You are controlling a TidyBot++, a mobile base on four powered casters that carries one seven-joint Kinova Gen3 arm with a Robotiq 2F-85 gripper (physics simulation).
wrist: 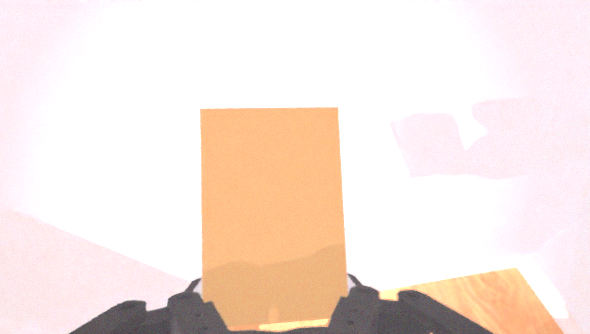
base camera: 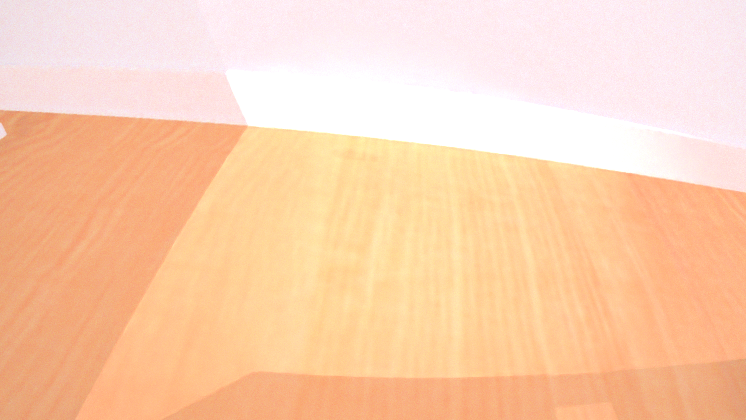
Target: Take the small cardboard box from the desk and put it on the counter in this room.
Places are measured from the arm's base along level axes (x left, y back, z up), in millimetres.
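Pixels of known places: gripper, fingertip midpoint: point(wrist: 275, 283).
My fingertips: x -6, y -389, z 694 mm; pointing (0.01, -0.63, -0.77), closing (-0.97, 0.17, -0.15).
Behind a point stands the place of what it marks.
The small cardboard box point(wrist: 272, 190) @(z 761, x -17, y -403 mm) is a plain orange-tan block in the wrist view, upright in the picture's middle, with a shadow across its lower part. My gripper point(wrist: 275, 283) @(z 694, x -6, y -389 mm) is shut on it, with one dark finger at each side of its lower end. The surface behind the box is washed out to white, so its distance cannot be told. The box and gripper do not show in the base camera view. I cannot make out the desk or the counter in either view.
In the base camera view a wood floor point(base camera: 417, 260) @(z -397, x -82, y -423 mm) runs up to a white baseboard point(base camera: 417, 109) @(z -338, x -98, y -675 mm) and a pale wall point(base camera: 469, 41) @(z -226, x -158, y -683 mm). A small white edge shows at the far left. In the wrist view a patch of wood point(wrist: 480, 295) shows at the lower right, beside pale shadows.
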